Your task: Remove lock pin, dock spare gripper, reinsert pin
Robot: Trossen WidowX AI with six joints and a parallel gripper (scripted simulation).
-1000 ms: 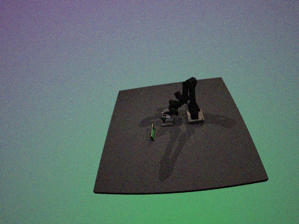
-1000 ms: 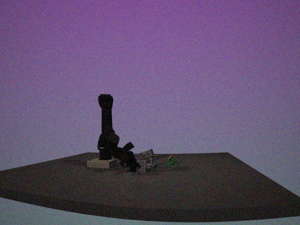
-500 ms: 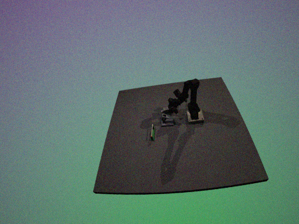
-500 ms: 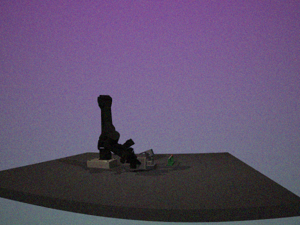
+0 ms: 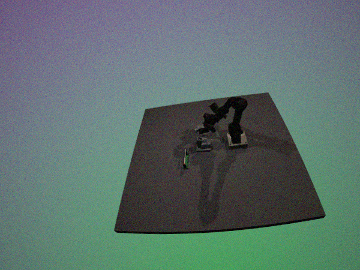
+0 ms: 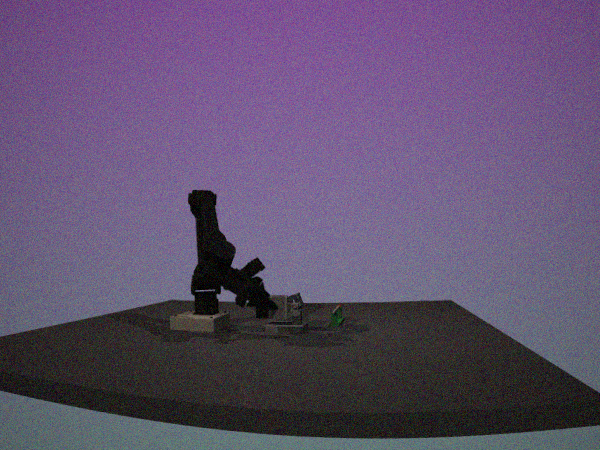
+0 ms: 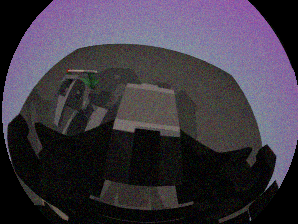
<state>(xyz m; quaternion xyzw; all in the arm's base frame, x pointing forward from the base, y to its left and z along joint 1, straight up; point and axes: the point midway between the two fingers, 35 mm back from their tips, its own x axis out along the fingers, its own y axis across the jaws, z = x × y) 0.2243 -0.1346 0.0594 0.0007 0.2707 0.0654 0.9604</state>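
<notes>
Now: gripper tip 10 mm short of the mount, 130 mm to the right of it and 30 mm above it. From my gripper tip the other things lie so: spare gripper (right at my gripper tip); green cradle (140 mm ahead, 240 mm to the left, 60 mm below).
</notes>
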